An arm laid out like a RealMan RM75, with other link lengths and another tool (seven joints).
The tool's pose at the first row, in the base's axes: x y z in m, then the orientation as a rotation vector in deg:
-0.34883, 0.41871, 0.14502, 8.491, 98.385, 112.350
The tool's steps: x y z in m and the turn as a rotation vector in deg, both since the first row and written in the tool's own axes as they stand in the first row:
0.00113, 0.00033, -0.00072, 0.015, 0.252, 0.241
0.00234, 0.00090, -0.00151, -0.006, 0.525, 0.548
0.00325, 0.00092, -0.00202, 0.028, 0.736, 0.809
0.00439, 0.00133, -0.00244, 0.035, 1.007, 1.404
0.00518, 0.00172, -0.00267, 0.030, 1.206, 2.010
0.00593, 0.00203, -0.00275, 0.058, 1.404, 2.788
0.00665, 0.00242, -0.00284, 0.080, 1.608, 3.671
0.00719, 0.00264, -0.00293, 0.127, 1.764, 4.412
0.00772, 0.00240, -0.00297, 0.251, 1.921, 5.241
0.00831, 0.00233, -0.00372, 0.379, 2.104, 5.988
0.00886, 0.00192, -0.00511, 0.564, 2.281, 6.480
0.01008, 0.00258, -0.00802, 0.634, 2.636, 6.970
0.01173, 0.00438, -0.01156, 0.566, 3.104, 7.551
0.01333, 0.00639, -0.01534, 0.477, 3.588, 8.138
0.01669, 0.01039, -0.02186, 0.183, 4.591, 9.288
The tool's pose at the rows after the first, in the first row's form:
-0.35020, 0.41856, 0.14491, 8.469, 98.619, 112.610
-0.35174, 0.41837, 0.14500, 8.472, 98.846, 112.955
-0.35273, 0.41832, 0.14469, 8.514, 99.077, 113.197
-0.35401, 0.41843, 0.14471, 8.786, 99.401, 113.726
-0.35490, 0.41856, 0.14484, 9.134, 99.668, 114.245
-0.35567, 0.41881, 0.14492, 9.652, 100.009, 114.858
-0.35645, 0.41903, 0.14509, 10.260, 100.369, 115.554
-0.35702, 0.41918, 0.14515, 10.797, 100.690, 116.107
-0.35741, 0.41940, 0.14478, 11.446, 101.108, 116.657
-0.35820, 0.41900, 0.14442, 11.999, 101.527, 117.154
-0.35912, 0.41803, 0.14363, 12.347, 101.943, 117.418
-0.36157, 0.41595, 0.14340, 12.478, 102.356, 117.850
-0.36500, 0.41343, 0.14402, 12.533, 102.720, 118.512
-0.36856, 0.41067, 0.14481, 12.570, 103.073, 119.203
-0.37537, 0.40615, 0.14653, 12.543, 103.672, 120.686

